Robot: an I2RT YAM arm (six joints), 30 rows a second.
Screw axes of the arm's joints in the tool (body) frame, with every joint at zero. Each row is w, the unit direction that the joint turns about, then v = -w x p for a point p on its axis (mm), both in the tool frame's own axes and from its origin. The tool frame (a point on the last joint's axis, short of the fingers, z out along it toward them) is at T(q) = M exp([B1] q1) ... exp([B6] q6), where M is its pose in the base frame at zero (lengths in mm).
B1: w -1 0 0 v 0.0 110.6 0.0
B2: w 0 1 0 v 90.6 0.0 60.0
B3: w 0 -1 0 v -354.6 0.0 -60.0
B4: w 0 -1 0 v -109.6 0.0 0.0
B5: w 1 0 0 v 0.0 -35.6 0.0
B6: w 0 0 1 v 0.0 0.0 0.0
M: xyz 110.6 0.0 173.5 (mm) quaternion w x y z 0.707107 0 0.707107 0
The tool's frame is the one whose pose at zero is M.
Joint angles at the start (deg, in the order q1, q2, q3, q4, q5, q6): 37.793, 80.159, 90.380, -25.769, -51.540, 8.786
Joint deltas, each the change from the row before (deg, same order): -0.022, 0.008, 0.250, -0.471, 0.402, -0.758; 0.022, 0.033, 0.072, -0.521, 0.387, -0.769; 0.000, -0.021, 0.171, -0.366, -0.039, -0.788; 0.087, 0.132, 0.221, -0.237, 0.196, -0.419; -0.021, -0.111, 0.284, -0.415, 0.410, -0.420; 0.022, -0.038, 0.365, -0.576, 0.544, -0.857
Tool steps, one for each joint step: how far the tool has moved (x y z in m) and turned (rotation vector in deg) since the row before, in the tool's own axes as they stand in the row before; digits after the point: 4 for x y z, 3 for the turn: -0.0004, 0.0002, -0.0005, 0.439, 0.075, -0.575; 0.0006, -0.0003, 0.0001, 0.404, 0.257, -0.399; -0.0002, 0.0006, -0.0004, -0.026, 0.114, -0.653; -0.0003, 0.0000, 0.0005, 0.124, 0.100, -0.320; -0.0009, 0.0010, -0.0011, 0.429, -0.036, -0.401; -0.0009, 0.0009, -0.0008, 0.531, 0.068, -0.729
